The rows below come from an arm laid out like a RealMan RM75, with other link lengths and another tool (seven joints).
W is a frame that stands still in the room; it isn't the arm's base.
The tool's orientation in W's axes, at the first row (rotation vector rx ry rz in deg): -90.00 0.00 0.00
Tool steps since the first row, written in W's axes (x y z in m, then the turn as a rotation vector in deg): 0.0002 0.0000 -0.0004 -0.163 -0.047 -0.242; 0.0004 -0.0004 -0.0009 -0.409 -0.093 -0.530; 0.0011 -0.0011 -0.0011 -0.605 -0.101 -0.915; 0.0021 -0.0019 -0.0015 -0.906 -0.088 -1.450; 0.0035 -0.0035 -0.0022 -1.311 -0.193 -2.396; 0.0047 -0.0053 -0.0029 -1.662 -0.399 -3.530; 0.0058 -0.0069 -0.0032 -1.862 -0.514 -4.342; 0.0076 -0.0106 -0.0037 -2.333 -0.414 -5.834; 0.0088 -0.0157 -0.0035 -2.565 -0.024 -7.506; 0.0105 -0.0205 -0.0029 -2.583 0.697 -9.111
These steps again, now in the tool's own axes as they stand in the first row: 0.0002 0.0004 0.0000 -0.163 0.242 -0.047; 0.0004 0.0009 -0.0004 -0.409 0.530 -0.093; 0.0011 0.0011 -0.0011 -0.605 0.915 -0.101; 0.0021 0.0015 -0.0019 -0.906 1.450 -0.088; 0.0035 0.0022 -0.0035 -1.311 2.396 -0.193; 0.0047 0.0029 -0.0053 -1.662 3.530 -0.399; 0.0058 0.0032 -0.0069 -1.862 4.342 -0.514; 0.0076 0.0037 -0.0106 -2.333 5.834 -0.414; 0.0088 0.0035 -0.0157 -2.565 7.506 -0.024; 0.0105 0.0029 -0.0205 -2.583 9.111 0.697
